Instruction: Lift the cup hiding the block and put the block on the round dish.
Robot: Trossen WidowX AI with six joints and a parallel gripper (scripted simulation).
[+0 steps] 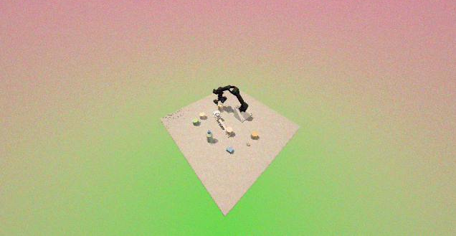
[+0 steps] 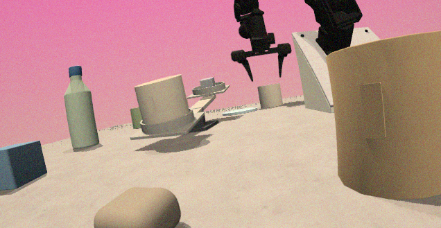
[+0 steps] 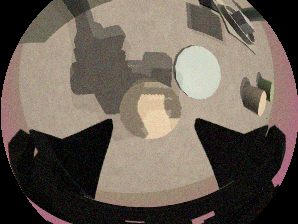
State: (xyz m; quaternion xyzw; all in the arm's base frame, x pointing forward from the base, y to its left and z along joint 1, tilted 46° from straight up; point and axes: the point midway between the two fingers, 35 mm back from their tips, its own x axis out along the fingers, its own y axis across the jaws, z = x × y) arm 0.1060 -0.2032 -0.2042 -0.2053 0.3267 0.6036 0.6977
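My gripper tip is 17 cm short of the grey block and 14 cm to the right of it. Also, from my gripper tip: round pale-blue dish: 10 cm ahead, 8 cm below, 4 cm to the left; then pale-green bottle: 44 cm ahead, 30 cm to the left, 3 cm above; then balance: 26 cm to the left, 20 cm ahead, 4 cm below.
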